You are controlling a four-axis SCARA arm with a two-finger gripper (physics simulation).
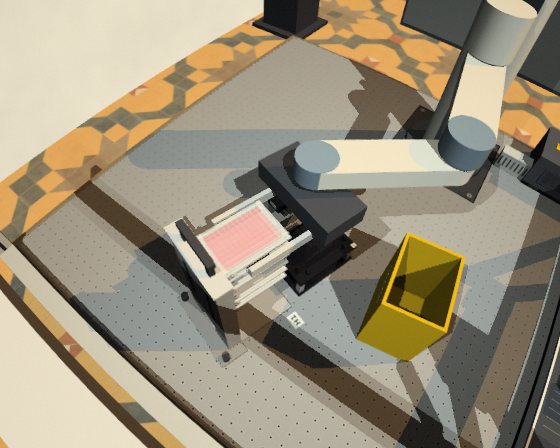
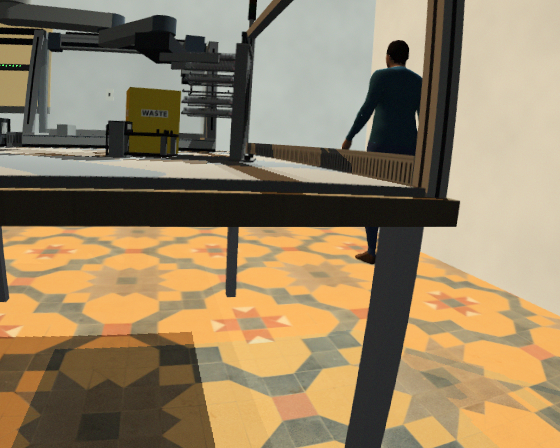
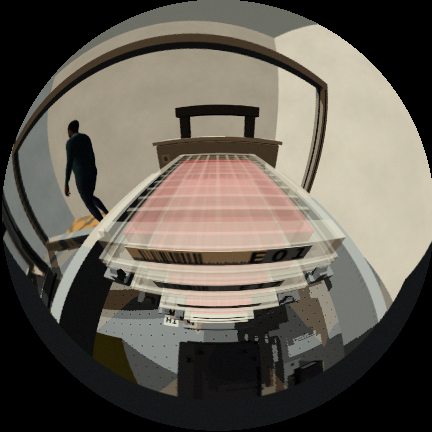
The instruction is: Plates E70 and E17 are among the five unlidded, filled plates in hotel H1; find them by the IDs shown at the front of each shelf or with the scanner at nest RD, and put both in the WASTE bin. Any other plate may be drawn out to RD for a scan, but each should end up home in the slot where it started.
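Places are measured from the arm's base along level axes (x down, y right, z back), in millimetres.
Where they show: gripper, between the fingertips: (image 1: 230, 248) (image 2: 222, 63) (image 3: 217, 180).
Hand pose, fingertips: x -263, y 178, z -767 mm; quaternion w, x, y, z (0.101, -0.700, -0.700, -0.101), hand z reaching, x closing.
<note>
After its pixels a point has its place.
Hotel H1 (image 1: 220, 291) @[z -844, x -299, y 129 mm] (image 2: 241, 105) @[z -808, x -148, y 263 mm] (image 3: 172, 155) @[z -820, x -280, y 141 mm] holds a stack of pink-filled plates. The top plate (image 1: 242, 237) @[z -747, x -279, y 170 mm] (image 3: 220, 200) @[z -705, x -280, y 161 mm] has a front tag (image 3: 217, 255) reading E01, shaded and foreshortened. Lower plates (image 3: 215, 274) show beneath; their IDs cannot be read. My gripper (image 1: 231, 245) @[z -767, x -263, y 178 mm] (image 3: 217, 180) @[z -767, x -263, y 178 mm] has its pale fingers along both long sides of plate E01 and looks shut on it, with the finger tops a little above its rim. The plate lies level at the hotel's top shelf. The yellow WASTE bin (image 1: 400, 330) @[z -666, x -147, y -122 mm] (image 2: 154, 127) @[z -598, x -93, y -52 mm] stands apart from the hotel. E70 and E17 cannot be identified.
A black nest-like device (image 1: 320, 270) @[z -615, x -73, y 74 mm] (image 3: 220, 367) @[z -612, x -73, y 136 mm] stands under the gripper body, in front of the hotel. The H1 label (image 1: 295, 320) @[z -719, x -13, y 61 mm] (image 3: 171, 320) @[z -717, x -13, y 63 mm] lies on the perforated table. The hotel's black top handle (image 1: 196, 247) @[z -825, x -336, y 185 mm] (image 3: 217, 111) @[z -815, x -327, y 193 mm] rises behind the plate. A person (image 2: 395, 100) (image 3: 81, 165) is beyond the table.
</note>
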